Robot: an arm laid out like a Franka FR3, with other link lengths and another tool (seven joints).
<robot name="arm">
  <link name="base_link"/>
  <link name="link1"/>
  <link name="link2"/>
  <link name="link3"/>
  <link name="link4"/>
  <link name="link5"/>
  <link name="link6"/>
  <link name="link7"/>
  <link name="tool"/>
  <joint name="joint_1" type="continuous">
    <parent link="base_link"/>
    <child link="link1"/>
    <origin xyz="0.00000 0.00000 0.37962"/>
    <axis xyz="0 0 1"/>
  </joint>
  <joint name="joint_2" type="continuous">
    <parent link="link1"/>
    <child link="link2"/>
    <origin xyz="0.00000 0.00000 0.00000" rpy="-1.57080 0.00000 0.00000"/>
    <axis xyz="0 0 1"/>
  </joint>
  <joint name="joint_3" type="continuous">
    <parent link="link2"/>
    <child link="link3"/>
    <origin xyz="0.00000 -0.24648 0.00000" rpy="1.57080 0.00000 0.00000"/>
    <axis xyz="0 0 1"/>
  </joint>
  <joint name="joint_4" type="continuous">
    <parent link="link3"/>
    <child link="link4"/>
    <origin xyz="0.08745 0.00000 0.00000" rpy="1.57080 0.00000 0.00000"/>
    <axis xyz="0 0 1"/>
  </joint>
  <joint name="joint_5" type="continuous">
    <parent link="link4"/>
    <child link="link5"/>
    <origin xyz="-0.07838 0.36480 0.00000" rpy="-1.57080 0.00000 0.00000"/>
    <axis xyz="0 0 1"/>
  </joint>
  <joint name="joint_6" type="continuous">
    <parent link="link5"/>
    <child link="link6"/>
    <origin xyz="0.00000 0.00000 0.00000" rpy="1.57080 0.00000 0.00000"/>
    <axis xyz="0 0 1"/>
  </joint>
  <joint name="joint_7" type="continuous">
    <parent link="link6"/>
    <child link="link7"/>
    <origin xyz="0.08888 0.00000 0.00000" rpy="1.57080 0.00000 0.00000"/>
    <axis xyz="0 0 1"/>
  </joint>
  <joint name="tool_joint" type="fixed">
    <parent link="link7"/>
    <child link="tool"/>
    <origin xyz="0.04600 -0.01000 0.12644" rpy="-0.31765 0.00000 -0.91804"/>
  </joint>
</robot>
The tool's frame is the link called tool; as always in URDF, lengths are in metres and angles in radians. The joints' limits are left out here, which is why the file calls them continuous.
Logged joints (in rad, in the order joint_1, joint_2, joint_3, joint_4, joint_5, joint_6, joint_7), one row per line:
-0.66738, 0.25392, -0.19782, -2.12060, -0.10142, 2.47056, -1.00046
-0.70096, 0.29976, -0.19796, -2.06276, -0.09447, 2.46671, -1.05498
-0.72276, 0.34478, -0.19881, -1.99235, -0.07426, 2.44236, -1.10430
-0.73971, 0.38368, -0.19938, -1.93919, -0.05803, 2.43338, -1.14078
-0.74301, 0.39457, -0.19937, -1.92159, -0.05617, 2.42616, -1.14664
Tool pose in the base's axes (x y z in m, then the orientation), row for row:
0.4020, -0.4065, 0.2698, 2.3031, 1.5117, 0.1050
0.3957, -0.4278, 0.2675, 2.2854, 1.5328, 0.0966
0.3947, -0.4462, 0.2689, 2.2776, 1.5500, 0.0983
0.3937, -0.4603, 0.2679, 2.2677, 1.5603, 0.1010
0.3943, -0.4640, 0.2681, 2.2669, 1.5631, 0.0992
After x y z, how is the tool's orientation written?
As a rotation vector, in radians.
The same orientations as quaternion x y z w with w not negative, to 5 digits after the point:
0.81999, 0.53822, 0.03738, 0.19116
0.81442, 0.54622, 0.03442, 0.19282
0.81094, 0.55188, 0.03500, 0.19124
0.80790, 0.55588, 0.03598, 0.19235
0.80743, 0.55675, 0.03533, 0.19192

